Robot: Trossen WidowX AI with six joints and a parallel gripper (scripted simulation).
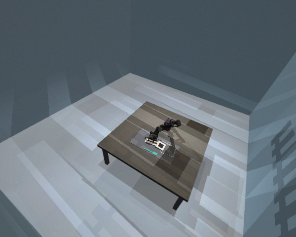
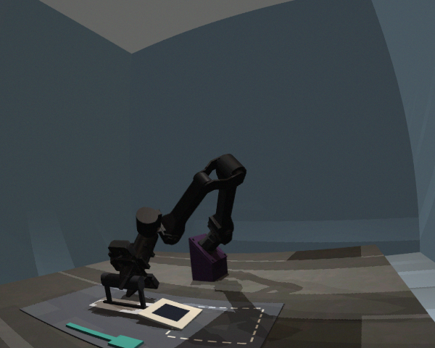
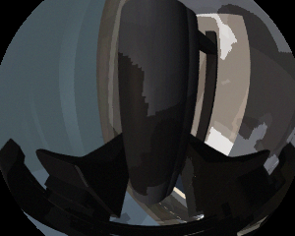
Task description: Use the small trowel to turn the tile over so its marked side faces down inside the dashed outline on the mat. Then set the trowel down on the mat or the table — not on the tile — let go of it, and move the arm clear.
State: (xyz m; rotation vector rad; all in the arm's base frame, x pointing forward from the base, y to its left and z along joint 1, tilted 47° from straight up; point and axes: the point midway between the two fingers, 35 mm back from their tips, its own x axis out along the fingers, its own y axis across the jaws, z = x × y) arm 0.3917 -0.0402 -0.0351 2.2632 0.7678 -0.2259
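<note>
Now: the grey mat 2 cm behind my gripper tip, 3 cm to the left of it and 8 cm below it. From my gripper tip the other things lie so: trowel: 3 cm behind, 1 cm below; then tile: 3 cm behind, 11 cm to the left, 5 cm below; then teal-green flat tool: 12 cm ahead, 4 cm to the left, 6 cm below.
</note>
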